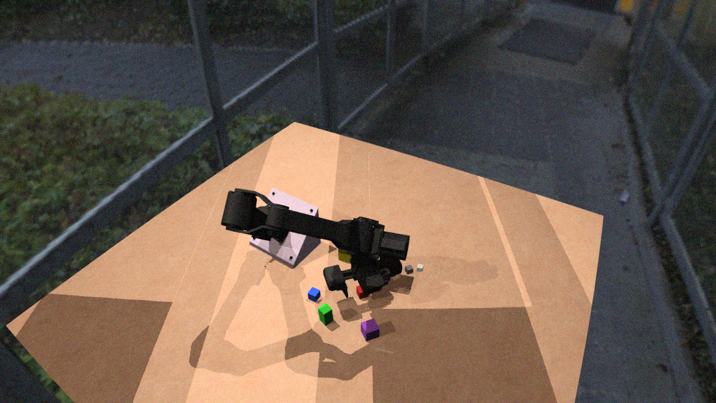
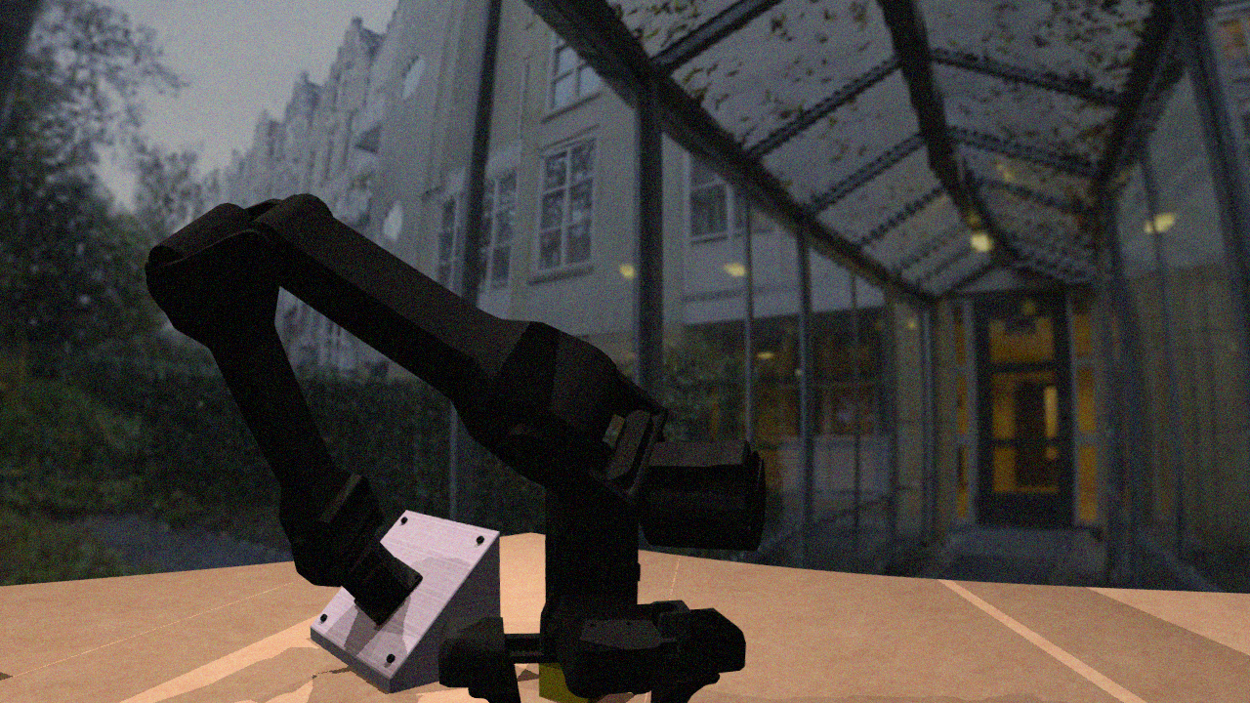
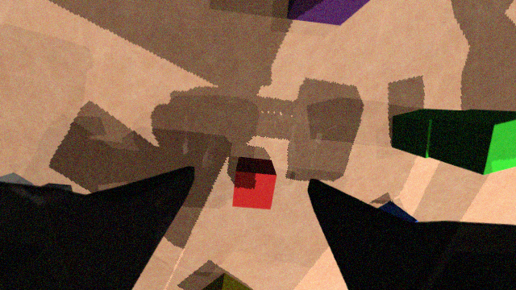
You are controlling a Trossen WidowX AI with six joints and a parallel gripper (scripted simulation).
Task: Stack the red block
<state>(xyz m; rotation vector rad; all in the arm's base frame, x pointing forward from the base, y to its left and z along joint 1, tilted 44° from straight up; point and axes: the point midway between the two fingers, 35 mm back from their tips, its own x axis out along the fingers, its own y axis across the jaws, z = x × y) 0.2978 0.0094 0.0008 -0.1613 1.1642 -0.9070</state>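
Now: the red block right at my gripper tip. From my gripper tip the other things lie so: purple block 9 cm ahead, 8 cm to the right, 1 cm above; then blue block 9 cm behind, 9 cm to the right; then yellow block 11 cm behind, 8 cm to the left, 2 cm above.
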